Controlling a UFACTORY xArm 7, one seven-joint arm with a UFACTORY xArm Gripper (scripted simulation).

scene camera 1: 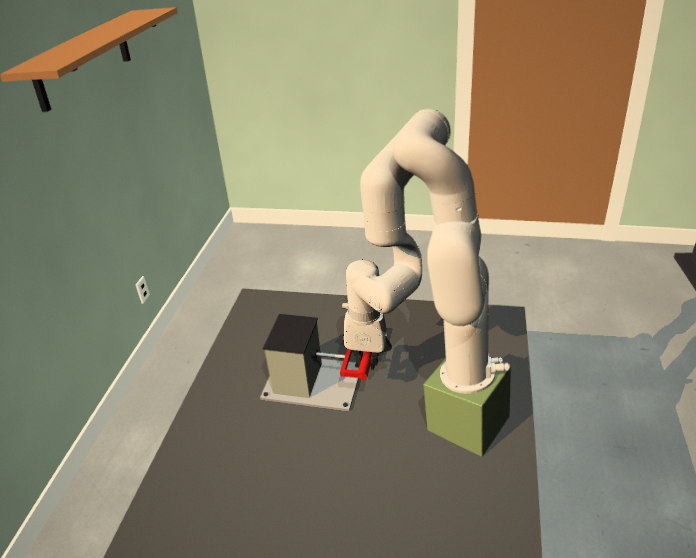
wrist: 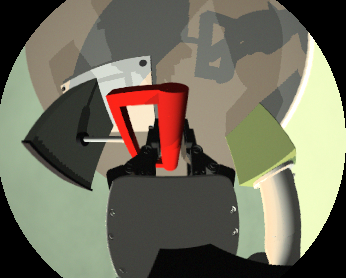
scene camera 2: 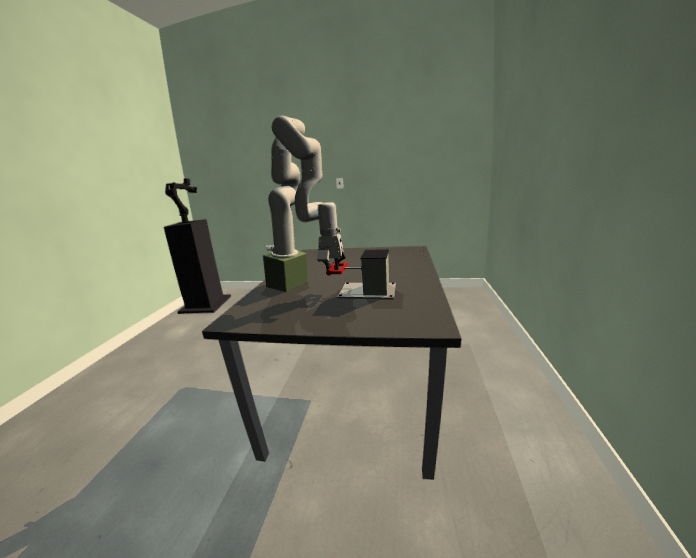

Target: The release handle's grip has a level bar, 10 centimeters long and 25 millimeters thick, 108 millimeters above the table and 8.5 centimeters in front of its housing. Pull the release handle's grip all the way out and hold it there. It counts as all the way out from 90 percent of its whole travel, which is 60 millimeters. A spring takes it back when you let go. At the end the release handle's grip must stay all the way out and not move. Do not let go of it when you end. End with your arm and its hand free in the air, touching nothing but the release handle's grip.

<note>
I see my gripper and a grey baseplate.
My gripper also shows in the wrist view.
</note>
